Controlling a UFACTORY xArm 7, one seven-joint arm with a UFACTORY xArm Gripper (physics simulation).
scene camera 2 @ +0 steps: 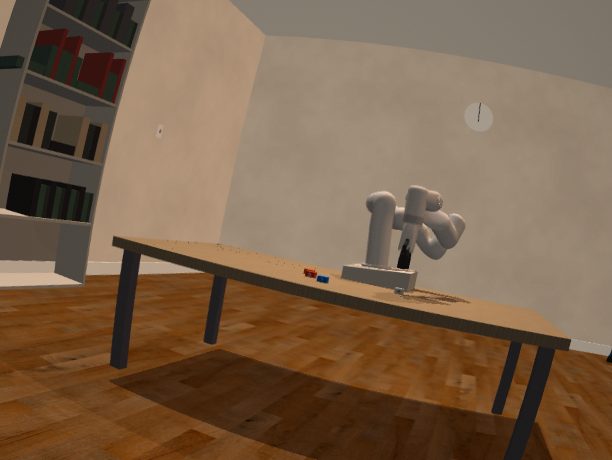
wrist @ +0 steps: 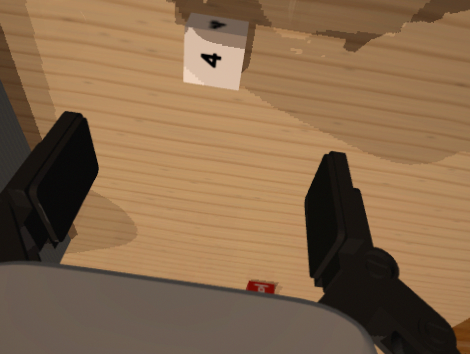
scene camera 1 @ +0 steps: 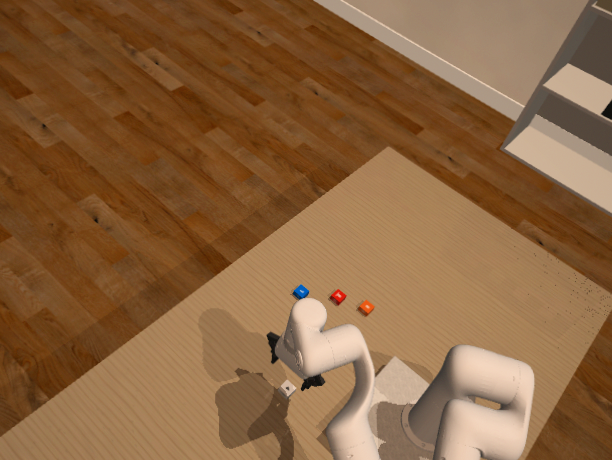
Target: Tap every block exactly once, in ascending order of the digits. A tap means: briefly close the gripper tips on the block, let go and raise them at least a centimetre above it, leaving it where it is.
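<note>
A white block (scene camera 1: 287, 389) (scene camera 2: 399, 290) (wrist: 215, 55) marked 4 sits on the table near the robot's base, partly in shadow. My gripper (scene camera 1: 288, 375) (scene camera 2: 404, 266) (wrist: 204, 158) is wide open and empty, raised above the table. In the wrist view the white block shows beyond the fingertips at the upper middle, not between them. A blue block (scene camera 1: 301, 291) (scene camera 2: 323, 279), a red block (scene camera 1: 338, 296) (scene camera 2: 311, 274) (wrist: 261, 287) and an orange block (scene camera 1: 366, 307) sit apart from the white one. Their digits are too small to read surely. The grey gripper housing partly hides the red block in the wrist view.
The robot's base stands on a pale plinth (scene camera 1: 400, 377) (scene camera 2: 377, 277) on the wooden table (scene camera 1: 400, 200) (scene camera 2: 500, 311). The arm's wrist hangs close to the blue block in scene camera 1. A bookshelf (scene camera 2: 96, 225) stands beyond the table.
</note>
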